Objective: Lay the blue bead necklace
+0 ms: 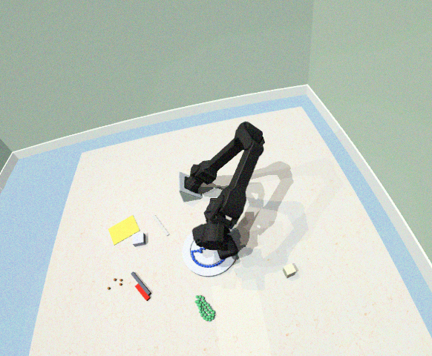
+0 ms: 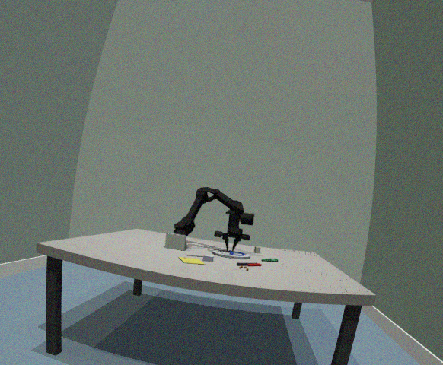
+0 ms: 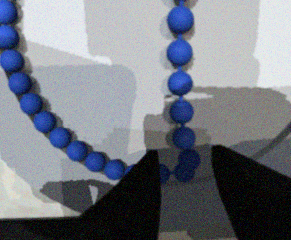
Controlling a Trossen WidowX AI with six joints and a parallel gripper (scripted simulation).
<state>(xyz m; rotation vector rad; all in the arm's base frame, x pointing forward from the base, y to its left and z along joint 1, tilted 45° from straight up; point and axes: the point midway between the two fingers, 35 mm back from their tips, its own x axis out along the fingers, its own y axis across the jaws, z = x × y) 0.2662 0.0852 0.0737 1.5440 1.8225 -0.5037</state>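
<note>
Right now the round bead board is 2 cm ahead of my gripper tip, 5 cm to the right of it and 1 cm below it. The rest, counted from my gripper tip: grey tool: 14 cm ahead, 30 cm to the right, 1 cm below; then cream cube: 14 cm ahead, 21 cm to the left; then stick: 11 cm behind, 25 cm to the right, 1 cm below.
</note>
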